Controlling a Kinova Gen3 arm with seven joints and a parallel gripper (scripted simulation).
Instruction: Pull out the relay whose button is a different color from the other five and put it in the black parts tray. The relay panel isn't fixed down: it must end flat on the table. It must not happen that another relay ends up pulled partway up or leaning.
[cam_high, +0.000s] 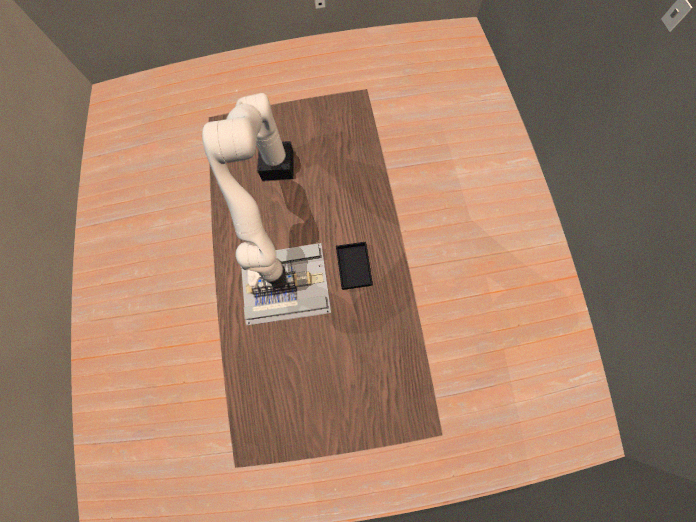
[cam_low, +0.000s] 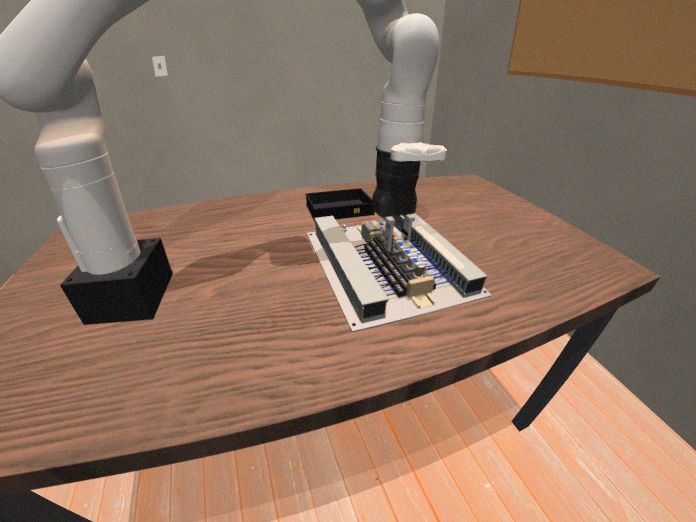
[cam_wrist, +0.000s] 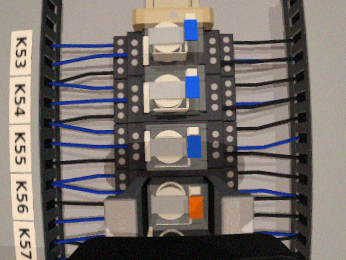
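My hand is 10 mm above the grey relay. Round my hand: relay panel: 40 mm below, 20 mm to the left; black parts tray: 290 mm to the left, 50 mm behind, 40 mm below.
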